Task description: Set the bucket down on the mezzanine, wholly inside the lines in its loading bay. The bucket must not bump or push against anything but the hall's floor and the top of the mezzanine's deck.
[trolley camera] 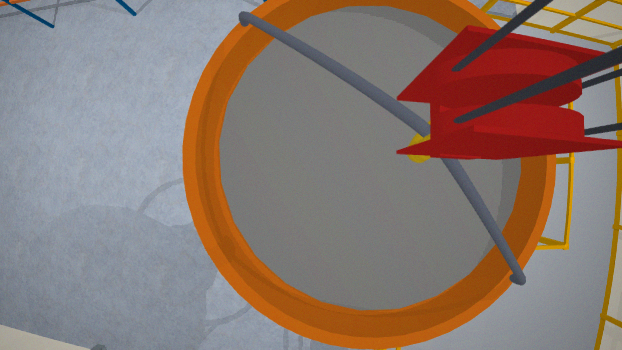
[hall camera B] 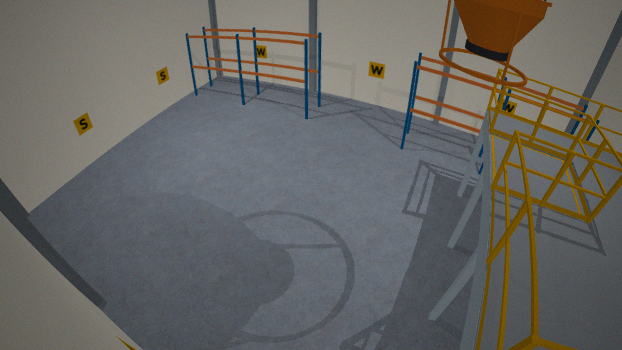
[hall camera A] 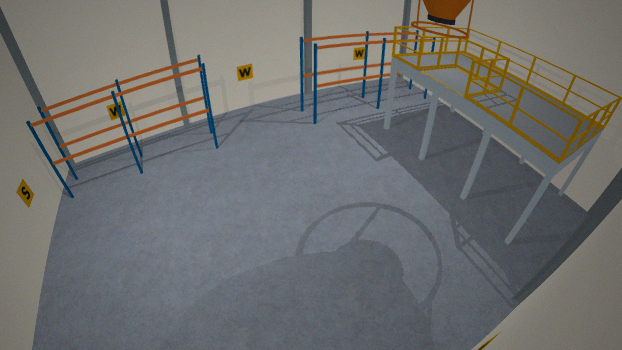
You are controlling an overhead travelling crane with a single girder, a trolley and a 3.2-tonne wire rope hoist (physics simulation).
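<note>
The orange bucket [hall camera A: 446, 9] [hall camera B: 500, 22] [trolley camera: 197, 150] hangs upright, with its round base ring below it. In both hall views its upper part is cut off and the ring overlaps the far railing's top; the exact gap cannot be told. In the trolley view it hides part of the mezzanine's near side, with hall floor to its left. My gripper, the yellow hook [trolley camera: 419, 150] under the red block, is shut on the bucket's grey bail. The mezzanine's grey deck [hall camera A: 545, 120] [hall camera B: 575, 290] [trolley camera: 592, 210] stands on pale legs. The loading bay's lines cannot be made out clearly.
Yellow railings [hall camera A: 573, 90] [hall camera B: 534, 265] [trolley camera: 569, 210] edge the deck, with a raised yellow frame [hall camera A: 474, 77] on its near side. Blue and orange racks [hall camera A: 315, 85] [hall camera B: 306, 80] stand along the W wall. The bucket's shadow [hall camera A: 350, 290] [hall camera B: 200, 260] [trolley camera: 125, 260] lies on the hall floor.
</note>
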